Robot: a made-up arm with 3 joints. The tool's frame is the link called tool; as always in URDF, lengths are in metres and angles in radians. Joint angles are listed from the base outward. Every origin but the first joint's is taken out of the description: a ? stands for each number. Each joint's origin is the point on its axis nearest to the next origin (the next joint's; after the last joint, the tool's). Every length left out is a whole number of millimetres.
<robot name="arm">
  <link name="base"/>
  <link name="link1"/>
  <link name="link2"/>
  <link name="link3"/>
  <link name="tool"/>
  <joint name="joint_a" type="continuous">
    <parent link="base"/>
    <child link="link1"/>
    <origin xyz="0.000 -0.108 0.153" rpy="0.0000 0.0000 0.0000"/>
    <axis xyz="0 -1 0"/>
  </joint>
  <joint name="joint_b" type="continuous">
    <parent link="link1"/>
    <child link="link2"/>
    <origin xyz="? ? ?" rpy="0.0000 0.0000 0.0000"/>
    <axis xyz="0 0 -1"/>
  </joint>
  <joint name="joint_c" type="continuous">
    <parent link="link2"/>
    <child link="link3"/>
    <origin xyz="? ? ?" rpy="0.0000 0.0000 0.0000"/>
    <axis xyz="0 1 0"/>
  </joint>
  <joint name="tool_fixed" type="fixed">
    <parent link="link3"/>
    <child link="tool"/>
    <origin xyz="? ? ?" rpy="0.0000 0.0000 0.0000"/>
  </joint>
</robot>
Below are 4 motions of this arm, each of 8 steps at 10 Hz.
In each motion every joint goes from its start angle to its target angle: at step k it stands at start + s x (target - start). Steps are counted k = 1, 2, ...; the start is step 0. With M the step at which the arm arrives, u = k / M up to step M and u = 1 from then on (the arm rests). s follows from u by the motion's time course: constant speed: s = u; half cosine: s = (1 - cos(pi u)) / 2; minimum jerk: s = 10 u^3 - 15 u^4 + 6 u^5.
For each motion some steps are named. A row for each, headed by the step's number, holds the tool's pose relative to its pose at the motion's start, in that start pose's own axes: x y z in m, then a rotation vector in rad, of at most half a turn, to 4 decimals.
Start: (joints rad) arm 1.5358 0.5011 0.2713
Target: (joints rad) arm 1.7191 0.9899 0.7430
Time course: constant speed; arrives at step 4
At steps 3, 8:
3: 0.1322 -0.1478 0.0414 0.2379 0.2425 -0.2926
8: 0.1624 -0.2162 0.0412 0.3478 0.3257 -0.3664

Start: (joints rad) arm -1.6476 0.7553 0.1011
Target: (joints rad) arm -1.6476 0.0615 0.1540
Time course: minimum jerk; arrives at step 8
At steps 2, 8:
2: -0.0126 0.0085 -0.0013 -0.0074 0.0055 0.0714
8: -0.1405 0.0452 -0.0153 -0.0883 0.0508 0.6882

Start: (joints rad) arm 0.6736 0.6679 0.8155
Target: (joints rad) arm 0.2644 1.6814 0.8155
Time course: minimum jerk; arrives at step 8
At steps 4, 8:
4: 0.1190 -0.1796 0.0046 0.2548 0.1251 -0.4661
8: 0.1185 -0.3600 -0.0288 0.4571 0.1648 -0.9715

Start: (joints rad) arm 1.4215 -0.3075 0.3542
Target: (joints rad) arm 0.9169 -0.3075 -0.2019
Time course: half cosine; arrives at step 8
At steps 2, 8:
2: -0.0039 -0.0076 -0.0083 0.0213 -0.0110 0.0069
8: -0.0369 -0.0497 -0.0599 0.1509 -0.0741 0.0115

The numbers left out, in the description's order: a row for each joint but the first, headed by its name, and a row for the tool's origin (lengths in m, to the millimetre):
joint_b: 0.055 0.000 -0.031
joint_c: 0.114 0.201 0.000
tool: -0.030 0.000 0.385

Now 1 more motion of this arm.
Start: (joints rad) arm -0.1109 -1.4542 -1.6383
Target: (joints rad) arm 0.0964 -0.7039 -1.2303
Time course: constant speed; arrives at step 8
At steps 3, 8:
3: 0.0363 0.0648 -0.0654 -0.2821 0.1321 0.0729
8: 0.0839 0.1309 -0.2209 -0.7685 0.2874 0.0839

